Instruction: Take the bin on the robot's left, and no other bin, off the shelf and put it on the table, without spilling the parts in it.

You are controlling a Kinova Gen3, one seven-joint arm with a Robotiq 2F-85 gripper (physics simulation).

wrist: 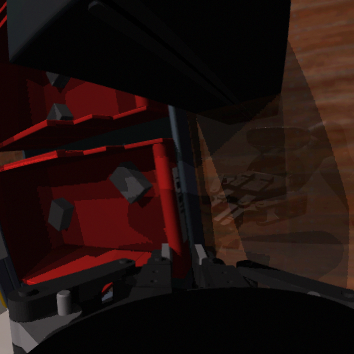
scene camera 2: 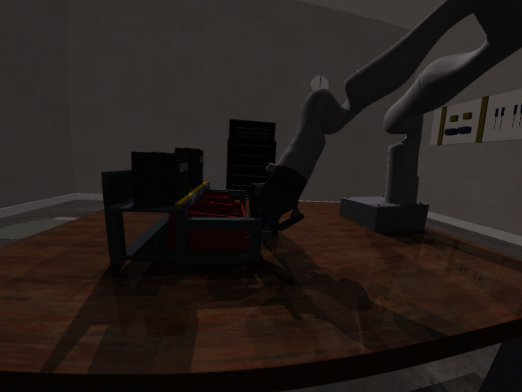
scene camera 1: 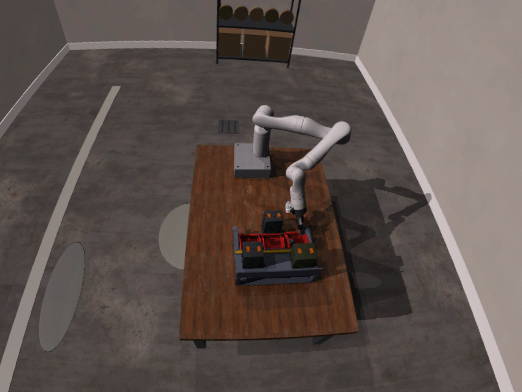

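Where they show: gripper, fingertip midpoint: [wrist: 180, 256] [scene camera 1: 301, 233]; arm's base at its link origin: [scene camera 2: 399, 202] [scene camera 1: 260, 151].
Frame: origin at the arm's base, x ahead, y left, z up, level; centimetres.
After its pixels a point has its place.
Three red bins stand side by side in a low grey-blue shelf [scene camera 1: 273, 276] {x 80.4, y 0.0, z 2.7 cm} [scene camera 2: 112, 219] {x 78.6, y 21.5, z -0.3 cm} on the wooden table [scene camera 1: 261, 312] {x 93.4, y -5.1, z -8.5 cm} [scene camera 2: 337, 274] {x 39.5, y 26.4, z -8.5 cm} [wrist: 316, 70] {x 43.5, y 6.1, z -8.5 cm}. The bin on the robot's left [scene camera 1: 294, 239] {x 56.3, y 14.7, z -7.5 cm} [scene camera 2: 217, 240] {x 61.0, y 19.4, z -4.8 cm} [wrist: 98, 214] {x 63.3, y 15.5, z -6.7 cm} is at the shelf's end and still sits inside it. Two grey parts [wrist: 130, 182] {x 57.5, y 12.2, z -5.8 cm} [wrist: 60, 213] {x 67.1, y 14.9, z -4.9 cm} lie in it. My gripper [scene camera 1: 301, 225] {x 53.8, y 18.2, z -5.6 cm} [scene camera 2: 269, 223] [wrist: 180, 256] {x 53.8, y 18.2, z -5.6 cm} is shut on this bin's outer side wall, close against the shelf's end panel. The middle bin [scene camera 1: 273, 241] {x 57.2, y 3.6, z -7.6 cm} [wrist: 88, 98] {x 62.9, y 3.6, z -7.6 cm} stands beside it.
Two dark boxes with orange marks [scene camera 1: 273, 221] {x 52.5, y 2.4, z 4.2 cm} [scene camera 1: 252, 254] {x 74.7, y -9.9, z 13.6 cm} and a green box [scene camera 1: 303, 254] {x 74.1, y 12.6, z 11.2 cm} stand on the shelf. One box [wrist: 158, 46] {x 49.3, y 7.5, z 2.0 cm} hangs over the wrist view. The robot's base [scene camera 1: 252, 166] {x 11.5, y -5.3, z -1.0 cm} [scene camera 2: 381, 212] {x 12.2, y 5.4, z -2.3 cm} is at the table's far end.
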